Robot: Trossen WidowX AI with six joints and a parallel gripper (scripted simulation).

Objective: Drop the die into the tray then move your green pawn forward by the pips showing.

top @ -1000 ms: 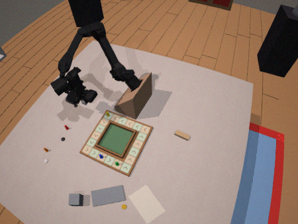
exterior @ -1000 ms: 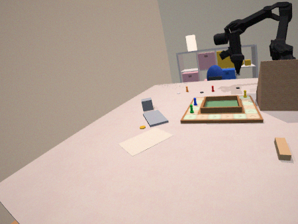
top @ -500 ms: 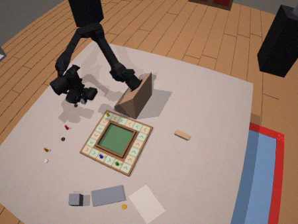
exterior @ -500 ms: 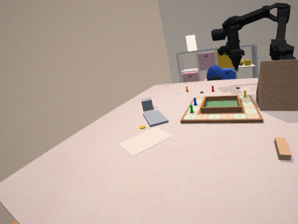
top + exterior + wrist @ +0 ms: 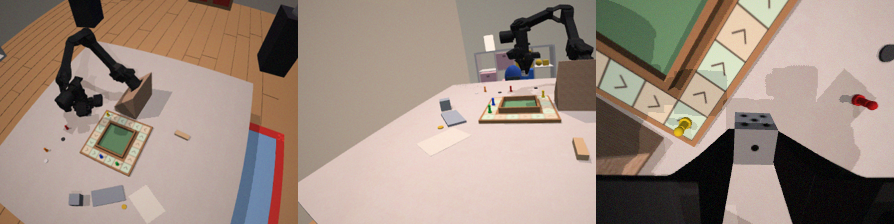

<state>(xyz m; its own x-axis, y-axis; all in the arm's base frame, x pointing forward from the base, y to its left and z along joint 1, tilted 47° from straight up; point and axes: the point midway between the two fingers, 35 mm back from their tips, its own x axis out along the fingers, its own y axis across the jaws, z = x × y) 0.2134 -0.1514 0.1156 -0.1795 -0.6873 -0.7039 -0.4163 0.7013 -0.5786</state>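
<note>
Now: the green pawn 170 mm ahead of my gripper tip, 210 mm to the left of it and 90 mm below it. From my gripper tip the other things lie so: yellow pawn (70 mm behind, 60 mm to the left, 90 mm below); then red pawn (70 mm ahead, 150 mm to the right, 100 mm below); then white die (right at my gripper tip).
</note>
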